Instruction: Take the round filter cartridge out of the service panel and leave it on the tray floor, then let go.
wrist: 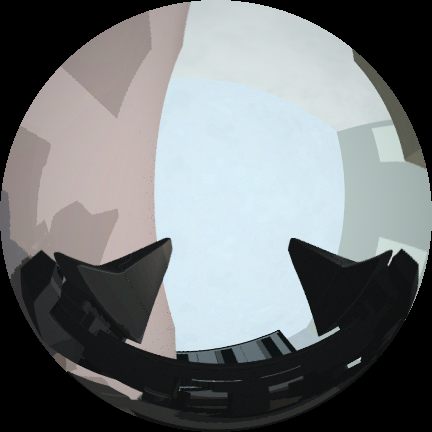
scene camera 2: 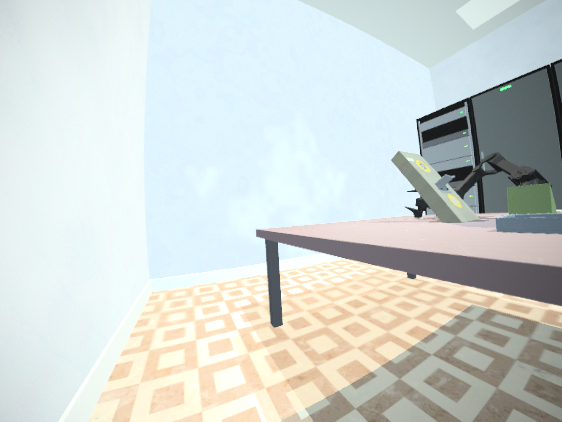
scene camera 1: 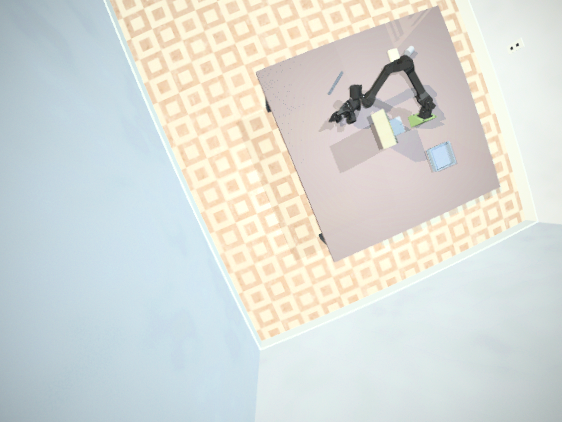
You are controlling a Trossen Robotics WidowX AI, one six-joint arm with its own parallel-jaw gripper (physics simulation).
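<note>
The service panel (scene camera 1: 384, 129) (scene camera 2: 434, 189) is a pale slab that leans at a slant on the table, with two yellow rings on the face seen in scene camera 2. The round filter cartridge cannot be made out. The square blue tray (scene camera 1: 441, 156) (scene camera 2: 525, 224) lies on the table, on the other side of the panel from my gripper. My gripper (scene camera 1: 333, 119) (scene camera 2: 407, 199) (wrist: 232, 244) is open and empty, above the table beside the panel and apart from it. In the wrist view, part of the panel (wrist: 392, 102) shows at the upper right edge.
A green block (scene camera 1: 415, 120) (scene camera 2: 531, 199) stands by the arm's base. A pale blue piece (scene camera 1: 398, 126) adjoins the panel. A thin blue-grey bar (scene camera 1: 335, 83) lies on the table (scene camera 1: 380, 200). A cream block (scene camera 1: 393, 54) is near the arm's elbow. Dark server racks (scene camera 2: 515, 145) stand behind.
</note>
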